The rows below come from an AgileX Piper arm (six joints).
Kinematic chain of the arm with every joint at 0, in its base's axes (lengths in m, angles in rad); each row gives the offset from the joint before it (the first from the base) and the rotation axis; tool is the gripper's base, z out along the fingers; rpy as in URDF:
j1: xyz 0 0 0.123 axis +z
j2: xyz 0 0 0 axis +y
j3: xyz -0.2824 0 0.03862 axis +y
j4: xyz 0.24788 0 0.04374 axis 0.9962 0 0.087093
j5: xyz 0 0 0 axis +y
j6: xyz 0.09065 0 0.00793 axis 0.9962 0 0.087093
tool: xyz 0 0 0 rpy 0 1.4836 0
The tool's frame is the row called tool.
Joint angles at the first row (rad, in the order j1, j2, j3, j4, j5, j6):
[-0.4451, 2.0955, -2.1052, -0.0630, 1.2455, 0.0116]
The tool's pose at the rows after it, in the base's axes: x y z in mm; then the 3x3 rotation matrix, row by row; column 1 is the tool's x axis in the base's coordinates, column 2 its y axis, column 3 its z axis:
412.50, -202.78, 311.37; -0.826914, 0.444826, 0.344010; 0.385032, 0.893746, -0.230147; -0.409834, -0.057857, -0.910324
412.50, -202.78, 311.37; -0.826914, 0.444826, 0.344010; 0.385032, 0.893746, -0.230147; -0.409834, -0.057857, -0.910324
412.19, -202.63, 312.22; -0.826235, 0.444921, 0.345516; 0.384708, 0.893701, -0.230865; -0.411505, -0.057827, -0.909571
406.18, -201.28, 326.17; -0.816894, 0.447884, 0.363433; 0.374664, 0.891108, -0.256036; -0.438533, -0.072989, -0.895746
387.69, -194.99, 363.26; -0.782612, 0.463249, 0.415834; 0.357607, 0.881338, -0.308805; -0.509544, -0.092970, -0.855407
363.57, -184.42, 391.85; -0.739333, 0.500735, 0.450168; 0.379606, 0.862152, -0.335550; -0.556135, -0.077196, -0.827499
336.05, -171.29, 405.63; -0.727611, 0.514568, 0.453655; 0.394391, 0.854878, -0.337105; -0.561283, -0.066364, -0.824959
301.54, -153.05, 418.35; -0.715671, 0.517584, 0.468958; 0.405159, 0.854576, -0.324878; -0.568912, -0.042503, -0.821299
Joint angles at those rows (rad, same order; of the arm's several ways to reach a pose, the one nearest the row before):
[-0.4451, 2.0955, -2.1052, -0.0630, 1.2455, 0.0116]
[-0.4451, 2.0955, -2.1052, -0.0630, 1.2455, 0.0116]
[-0.4451, 2.0937, -2.1053, -0.0630, 1.2455, 0.0116]
[-0.4451, 2.0633, -2.1052, -0.0788, 1.2459, 0.0116]
[-0.4451, 1.9767, -2.1000, -0.1053, 1.2468, 0.0194]
[-0.4451, 1.8728, -2.0469, -0.1153, 1.2468, 0.0613]
[-0.4451, 1.7582, -1.9383, -0.1151, 1.2482, 0.0796]
[-0.4451, 1.6171, -1.8071, -0.0964, 1.2484, 0.0885]

